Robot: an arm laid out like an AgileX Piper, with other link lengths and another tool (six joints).
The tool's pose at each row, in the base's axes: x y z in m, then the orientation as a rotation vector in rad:
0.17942, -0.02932, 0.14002, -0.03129, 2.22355, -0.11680
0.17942, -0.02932, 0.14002, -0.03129, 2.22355, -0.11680
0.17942, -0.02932, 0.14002, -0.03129, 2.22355, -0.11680
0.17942, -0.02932, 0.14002, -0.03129, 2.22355, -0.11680
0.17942, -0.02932, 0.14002, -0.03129, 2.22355, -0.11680
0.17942, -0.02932, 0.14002, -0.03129, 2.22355, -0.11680
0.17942, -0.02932, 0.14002, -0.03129, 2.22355, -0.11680
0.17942, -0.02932, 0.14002, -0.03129, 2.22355, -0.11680
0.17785, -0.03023, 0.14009, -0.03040, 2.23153, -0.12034
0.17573, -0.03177, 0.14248, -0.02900, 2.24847, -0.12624
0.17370, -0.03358, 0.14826, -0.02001, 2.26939, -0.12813
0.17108, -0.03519, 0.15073, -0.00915, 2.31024, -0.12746
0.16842, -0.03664, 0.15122, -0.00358, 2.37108, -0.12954
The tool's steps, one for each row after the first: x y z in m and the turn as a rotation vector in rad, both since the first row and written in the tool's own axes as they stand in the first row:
0.00000, 0.00000, 0.00000, 0.00000, 0.00000, 0.00000
0.00000, 0.00000, 0.00000, 0.00000, 0.00000, 0.00000
0.00000, 0.00000, 0.00000, 0.00000, 0.00000, 0.00000
0.00000, 0.00000, 0.00000, 0.00000, 0.00000, 0.00000
0.00000, 0.00000, 0.00000, 0.00000, 0.00000, 0.00000
0.00000, 0.00000, 0.00000, 0.00000, 0.00000, 0.00000
0.00000, 0.00000, 0.00000, 0.00000, 0.00000, 0.00000
0.00096, -0.00094, -0.00122, 0.00249, 0.00815, -0.00081
0.00046, -0.00274, -0.00423, 0.00642, 0.02536, -0.00230
-0.00275, -0.00513, -0.00921, 0.00994, 0.04660, 0.00296
-0.00300, -0.00702, -0.01266, 0.01128, 0.08770, 0.00988
-0.00167, -0.00856, -0.01496, 0.01170, 0.14870, 0.01139

